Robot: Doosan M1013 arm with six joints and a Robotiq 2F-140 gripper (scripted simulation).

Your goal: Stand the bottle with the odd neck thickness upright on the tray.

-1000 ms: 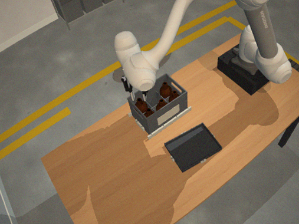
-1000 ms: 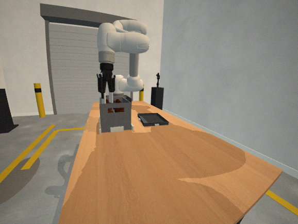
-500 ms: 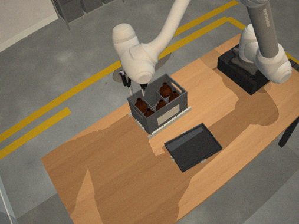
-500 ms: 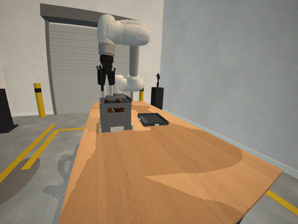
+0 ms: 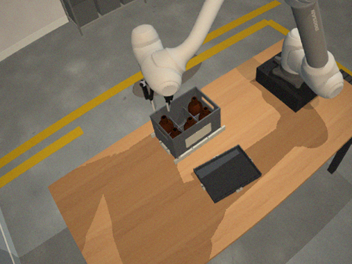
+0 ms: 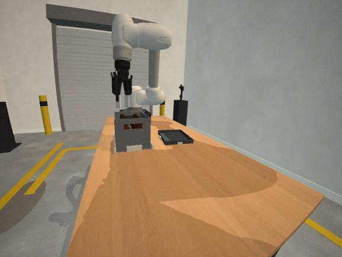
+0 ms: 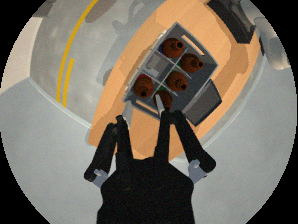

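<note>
Now: the glass bottle 17 cm below my hand, 10 cm to the left of it and 7 cm behind it. The rest, counted from my hand: dark tray (35 cm to the left, 24 cm below, 5 cm behind); grey crate (17 cm below, 8 cm behind, 5 cm to the left).
</note>
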